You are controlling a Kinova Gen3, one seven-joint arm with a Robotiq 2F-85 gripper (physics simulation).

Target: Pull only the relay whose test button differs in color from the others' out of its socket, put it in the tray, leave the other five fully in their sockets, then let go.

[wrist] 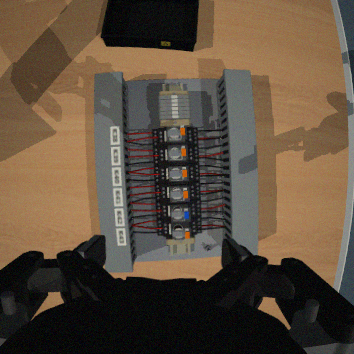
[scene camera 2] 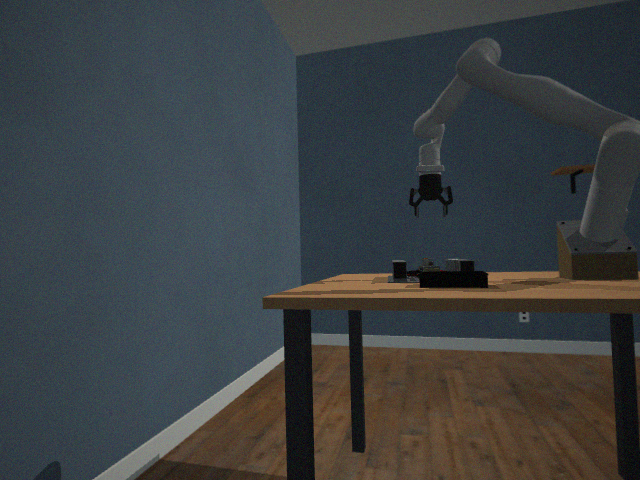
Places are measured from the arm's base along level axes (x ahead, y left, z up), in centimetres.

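Pixels of known places: gripper, between the fingertips: [wrist: 163,250] [scene camera 2: 430,217]; arm's base, origin of its link: [scene camera 2: 598,232].
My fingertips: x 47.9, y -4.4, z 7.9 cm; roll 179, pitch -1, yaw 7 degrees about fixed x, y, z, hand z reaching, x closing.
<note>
For each thing: its top centre in the pictures, then the offset to it from my fingertips.
- relay with the blue test button, centre of its top: [wrist: 180,215] dx +2.3, dy -0.3, dz -14.5 cm
- top relay, centre of its top: [wrist: 176,131] dx +0.1, dy +11.2, dz -14.5 cm
- bottom relay, centre of its top: [wrist: 181,235] dx +2.9, dy -3.2, dz -14.5 cm
- black tray, centre of its top: [wrist: 150,10] [scene camera 2: 451,272] dx -7.4, dy +32.8, dz -17.9 cm
- beige terminal block, centre of its top: [wrist: 174,108] dx -0.7, dy +15.1, dz -16.8 cm
In the wrist view six relays stand in a column of black sockets. The relay with the blue test button [wrist: 179,213] is the fifth from the top, level with the K42 label. The others, such as the top relay [wrist: 175,133] and the bottom relay [wrist: 179,231], have orange buttons. All six appear seated in their sockets. The black tray [wrist: 150,25] [scene camera 2: 453,279] lies beyond the panel's top end in the wrist view; its visible inside holds no relay. My gripper [wrist: 163,250] [scene camera 2: 430,212] is open and empty, pointing down, well above the panel and table.
Grey slotted wire ducts [wrist: 114,175] [wrist: 241,165] flank the relay column on both sides, with red and black wires running to the sockets. A beige terminal block [wrist: 174,106] sits above the column in the wrist view. The panel and tray stand on the wooden table [scene camera 2: 361,303].
</note>
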